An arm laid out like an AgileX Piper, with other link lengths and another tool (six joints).
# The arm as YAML. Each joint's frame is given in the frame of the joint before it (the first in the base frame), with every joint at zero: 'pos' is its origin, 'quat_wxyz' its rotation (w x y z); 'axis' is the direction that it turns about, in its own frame. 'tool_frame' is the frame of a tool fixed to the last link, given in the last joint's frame.
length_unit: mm
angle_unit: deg
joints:
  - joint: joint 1
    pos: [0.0, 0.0, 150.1]
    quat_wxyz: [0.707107, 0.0, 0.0, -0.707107]
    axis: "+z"
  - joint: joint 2
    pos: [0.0, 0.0, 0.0]
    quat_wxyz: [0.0, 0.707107, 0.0, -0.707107]
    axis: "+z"
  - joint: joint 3
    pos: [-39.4, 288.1, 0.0]
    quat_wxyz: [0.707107, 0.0, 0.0, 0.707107]
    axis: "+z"
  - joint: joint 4
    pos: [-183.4, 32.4, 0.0]
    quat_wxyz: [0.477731, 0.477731, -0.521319, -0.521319]
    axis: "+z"
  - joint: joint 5
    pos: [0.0, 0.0, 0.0]
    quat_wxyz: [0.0, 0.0, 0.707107, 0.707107]
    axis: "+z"
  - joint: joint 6
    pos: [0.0, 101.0, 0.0]
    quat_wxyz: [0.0, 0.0, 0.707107, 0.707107]
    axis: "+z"
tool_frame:
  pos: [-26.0, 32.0, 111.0]
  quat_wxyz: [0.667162, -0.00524, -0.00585, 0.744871]
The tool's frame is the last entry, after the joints.
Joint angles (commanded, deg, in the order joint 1, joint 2, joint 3, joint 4, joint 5, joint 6), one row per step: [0.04 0.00 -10.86 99.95 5.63 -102.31]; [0.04 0.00 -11.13 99.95 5.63 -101.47]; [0.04 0.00 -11.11 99.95 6.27 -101.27]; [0.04 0.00 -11.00 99.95 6.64 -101.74]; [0.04 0.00 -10.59 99.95 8.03 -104.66]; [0.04 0.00 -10.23 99.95 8.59 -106.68]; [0.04 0.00 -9.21 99.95 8.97 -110.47]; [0.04 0.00 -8.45 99.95 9.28 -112.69]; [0.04 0.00 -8.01 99.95 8.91 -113.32]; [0.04 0.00 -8.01 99.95 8.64 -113.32]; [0.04 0.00 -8.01 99.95 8.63 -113.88]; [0.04 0.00 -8.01 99.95 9.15 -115.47]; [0.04 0.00 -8.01 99.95 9.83 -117.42]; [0.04 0.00 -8.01 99.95 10.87 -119.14]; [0.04 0.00 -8.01 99.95 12.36 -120.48]
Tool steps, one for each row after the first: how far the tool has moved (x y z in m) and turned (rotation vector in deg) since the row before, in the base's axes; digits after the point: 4 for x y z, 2 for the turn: [-0.0008 -0.0004 0.0022 0.80 -0.19 0.24]; [-0.0007 0.0022 0.0002 0.02 -0.07 0.66]; [-0.0001 0.0015 -0.0008 -0.55 -0.01 0.21]; [-0.0003 0.0061 -0.0039 -3.14 -0.20 0.47]; [0.0004 0.0028 -0.0033 -2.06 -0.03 -0.05]; [0.0024 0.0027 -0.0087 -3.69 0.38 -0.69]; [0.0016 0.0018 -0.0062 -2.19 0.36 -0.29]; [0.0016 -0.0011 -0.0033 -0.52 0.41 -0.51]; [0.0004 -0.0009 -0.0001 0.06 0.05 -0.26]; [0.0001 0.0001 -0.0004 -0.53 -0.08 -0.15]; [-0.0005 0.0023 -0.0009 -1.64 -0.33 0.10]; [-0.0007 0.0029 -0.0011 -2.01 -0.44 0.17]; [-0.0013 0.0040 -0.0008 -1.87 -0.49 0.57]; [-0.0021 0.0054 -0.0005 -1.60 -0.52 1.09]
